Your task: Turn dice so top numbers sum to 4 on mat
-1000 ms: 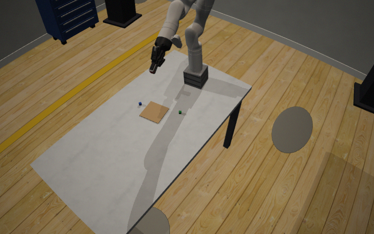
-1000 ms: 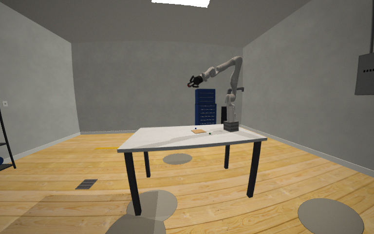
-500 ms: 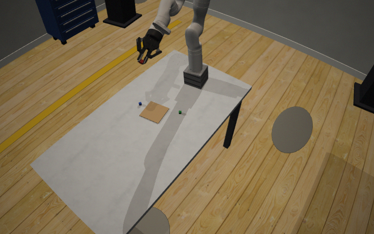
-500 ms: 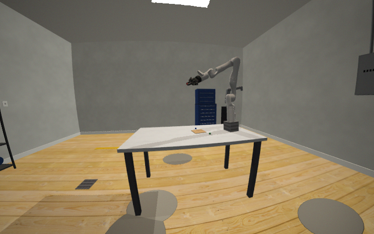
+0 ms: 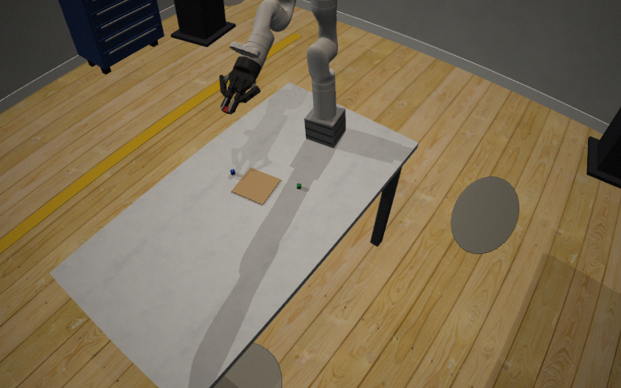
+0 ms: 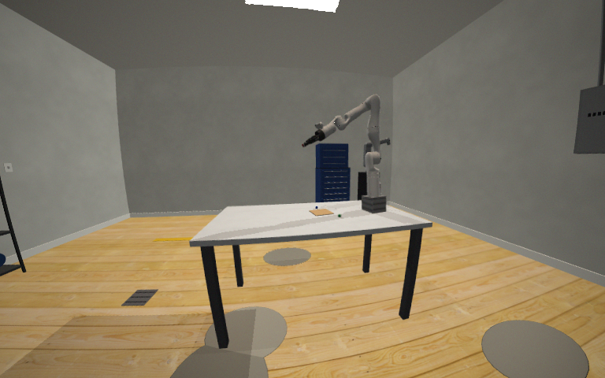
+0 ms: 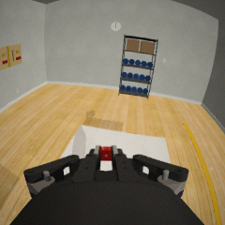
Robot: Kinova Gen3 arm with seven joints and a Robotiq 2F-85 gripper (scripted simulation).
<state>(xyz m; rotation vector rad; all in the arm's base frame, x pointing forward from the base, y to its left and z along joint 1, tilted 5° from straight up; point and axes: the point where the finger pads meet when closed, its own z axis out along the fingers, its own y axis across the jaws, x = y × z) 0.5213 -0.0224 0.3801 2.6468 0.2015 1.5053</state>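
The tan mat is 480 mm below my hand, 130 mm behind it and 30 mm to the right of it. From my hand the other things lie so: blue die: 480 mm below, 150 mm to the right, 140 mm behind; green die: 480 mm below, 200 mm behind, 120 mm to the left; red die: 10 mm below, 10 mm ahead.
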